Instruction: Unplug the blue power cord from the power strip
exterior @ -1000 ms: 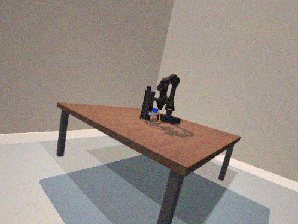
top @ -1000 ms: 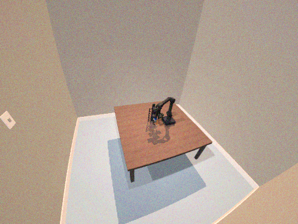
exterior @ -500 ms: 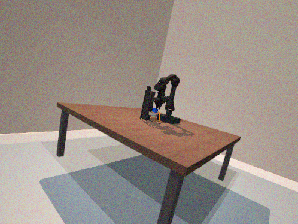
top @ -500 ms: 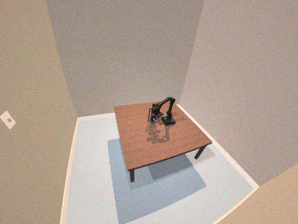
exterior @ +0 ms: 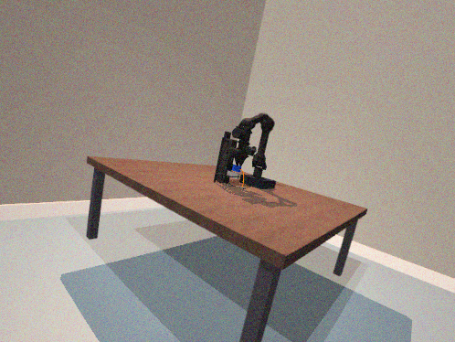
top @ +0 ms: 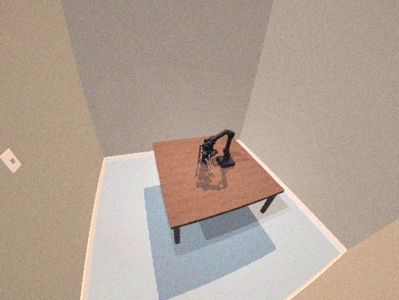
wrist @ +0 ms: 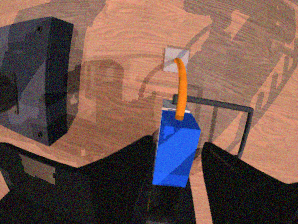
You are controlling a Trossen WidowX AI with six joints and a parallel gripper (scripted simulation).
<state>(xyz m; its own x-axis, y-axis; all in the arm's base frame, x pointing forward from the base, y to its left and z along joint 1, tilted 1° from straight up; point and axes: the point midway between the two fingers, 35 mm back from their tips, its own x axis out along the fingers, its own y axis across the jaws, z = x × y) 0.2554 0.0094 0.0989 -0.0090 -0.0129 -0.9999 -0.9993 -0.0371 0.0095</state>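
Now: the blue plug 30 mm to the right of my gripper tip and 10 mm below it.
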